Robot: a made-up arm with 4 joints.
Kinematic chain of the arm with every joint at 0, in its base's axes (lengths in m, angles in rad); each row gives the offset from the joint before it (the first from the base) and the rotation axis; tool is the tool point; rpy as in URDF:
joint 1: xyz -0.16 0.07 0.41 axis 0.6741 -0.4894 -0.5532
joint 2: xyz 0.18 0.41 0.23 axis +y
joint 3: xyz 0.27 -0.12 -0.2 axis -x
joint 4: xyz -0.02 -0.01 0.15 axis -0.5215 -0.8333 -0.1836
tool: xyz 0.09 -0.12 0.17 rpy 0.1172 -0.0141 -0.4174
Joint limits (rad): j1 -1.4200..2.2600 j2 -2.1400..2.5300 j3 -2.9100..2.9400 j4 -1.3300..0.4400
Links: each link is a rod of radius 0.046 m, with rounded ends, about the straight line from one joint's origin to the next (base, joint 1, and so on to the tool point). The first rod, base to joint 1, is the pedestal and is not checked.
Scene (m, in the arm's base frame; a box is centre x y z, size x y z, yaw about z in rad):
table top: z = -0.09
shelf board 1: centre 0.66 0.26 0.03 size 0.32 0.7 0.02 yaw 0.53
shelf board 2: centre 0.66 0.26 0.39 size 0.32 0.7 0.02 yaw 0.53
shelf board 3: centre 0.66 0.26 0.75 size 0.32 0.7 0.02 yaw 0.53
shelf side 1: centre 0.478 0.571 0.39 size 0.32 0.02 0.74 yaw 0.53
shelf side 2: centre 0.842 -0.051 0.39 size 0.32 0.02 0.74 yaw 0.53
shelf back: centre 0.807 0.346 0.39 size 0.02 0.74 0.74 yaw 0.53
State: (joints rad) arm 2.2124 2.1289 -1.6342 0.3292
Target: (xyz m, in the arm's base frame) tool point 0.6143 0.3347 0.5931
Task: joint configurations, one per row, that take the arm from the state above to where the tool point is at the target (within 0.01 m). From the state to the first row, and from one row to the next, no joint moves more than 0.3 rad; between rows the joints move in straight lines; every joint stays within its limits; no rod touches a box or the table.
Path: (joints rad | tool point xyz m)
1: 2.0385 1.8573 -1.7945 0.0336 | -0.2421 0.3520 0.4424
2: 1.8645 1.5857 -1.9547 -0.2620 | -0.0943 0.3664 0.4841
3: 1.6906 1.3141 -2.1150 -0.5576 | 0.0692 0.3337 0.5125
4: 1.5167 1.0425 -2.2753 -0.8532 | 0.2164 0.2586 0.5434
5: 1.3428 0.7709 -2.4355 -1.1488 | 0.3220 0.1634 0.5931
6: 1.1271 0.5298 -2.5304 -1.0587 | 0.3992 0.1533 0.5676
7: 0.9113 0.2888 -2.6253 -0.9686 | 0.4694 0.1574 0.5593
8: 0.6956 0.0478 -2.7202 -0.8784 | 0.5317 0.1850 0.5656
9: 0.4799 -0.1932 -2.8151 -0.7883 | 0.5823 0.2432 0.5798
10: 0.2642 -0.4342 -2.9100 -0.6981 | 0.6143 0.3347 0.5931

